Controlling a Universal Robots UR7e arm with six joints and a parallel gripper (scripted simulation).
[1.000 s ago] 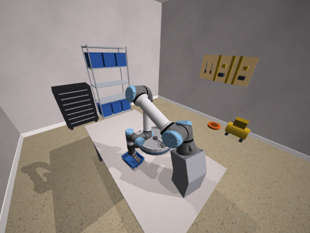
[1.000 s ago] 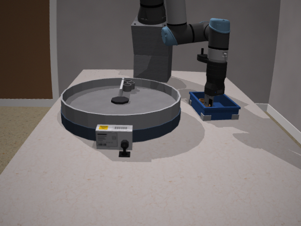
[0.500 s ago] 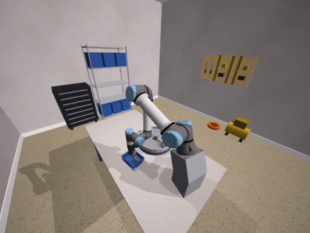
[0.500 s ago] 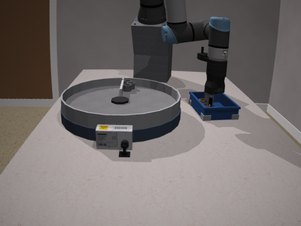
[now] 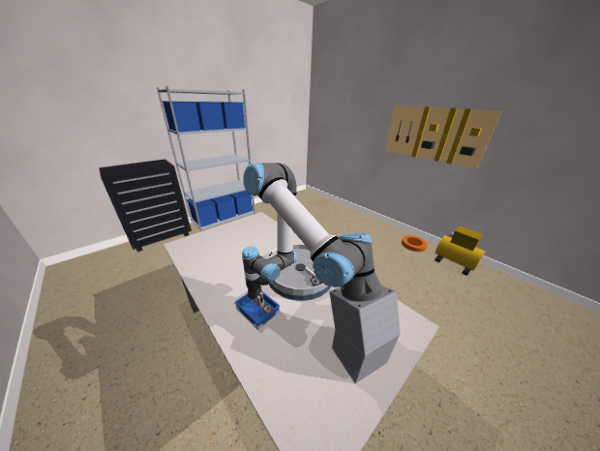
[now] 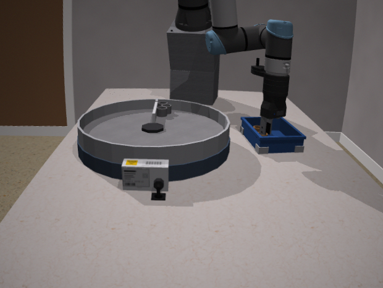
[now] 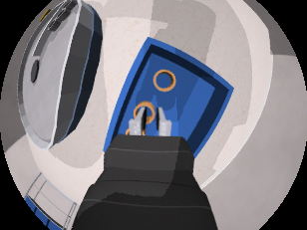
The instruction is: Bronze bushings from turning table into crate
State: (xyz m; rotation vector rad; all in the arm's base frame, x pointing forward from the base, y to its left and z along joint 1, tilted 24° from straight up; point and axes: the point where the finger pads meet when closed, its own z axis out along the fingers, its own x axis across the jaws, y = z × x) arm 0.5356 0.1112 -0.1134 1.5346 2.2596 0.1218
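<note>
My hand is 20 mm to the right of the blue crate and 20 mm above it. The rest, counted from my hand: grey turning table (340 mm to the right, 10 mm behind, 10 mm above).
</note>
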